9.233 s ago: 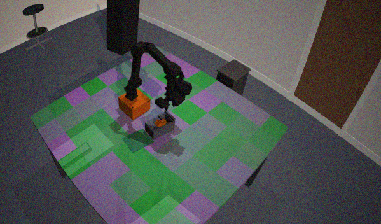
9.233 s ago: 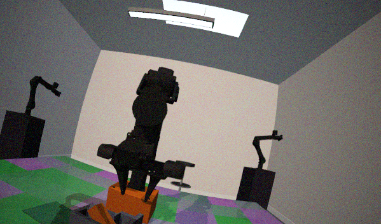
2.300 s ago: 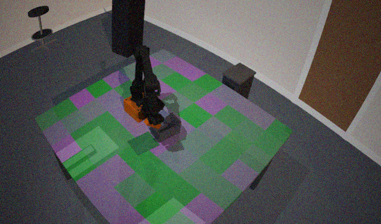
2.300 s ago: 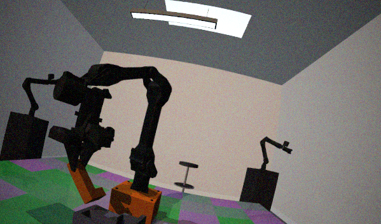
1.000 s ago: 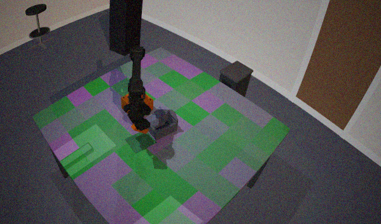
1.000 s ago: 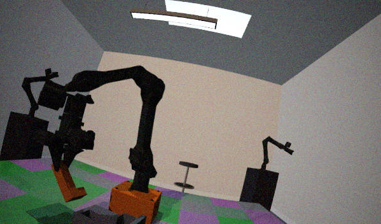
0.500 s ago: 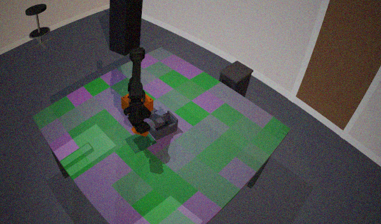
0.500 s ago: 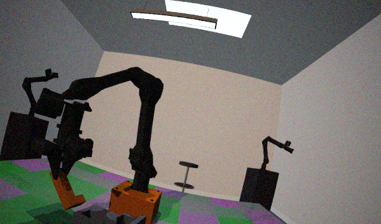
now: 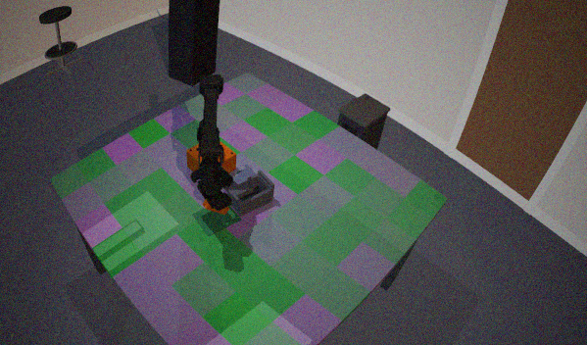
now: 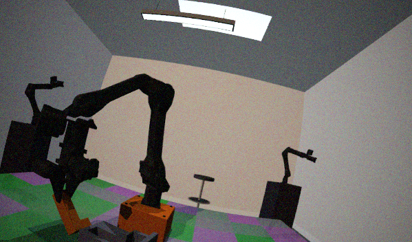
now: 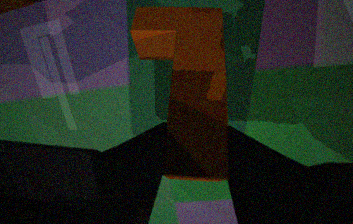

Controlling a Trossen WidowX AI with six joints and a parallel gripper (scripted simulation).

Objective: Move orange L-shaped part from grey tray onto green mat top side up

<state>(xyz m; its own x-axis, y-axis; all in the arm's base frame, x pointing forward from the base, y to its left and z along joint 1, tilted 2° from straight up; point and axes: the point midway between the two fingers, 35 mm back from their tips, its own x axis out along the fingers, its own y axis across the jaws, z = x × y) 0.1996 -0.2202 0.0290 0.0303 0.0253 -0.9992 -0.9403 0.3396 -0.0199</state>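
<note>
Now: gripper tip 40 mm to the right of the orange L-shaped part and 30 mm above it.
</note>
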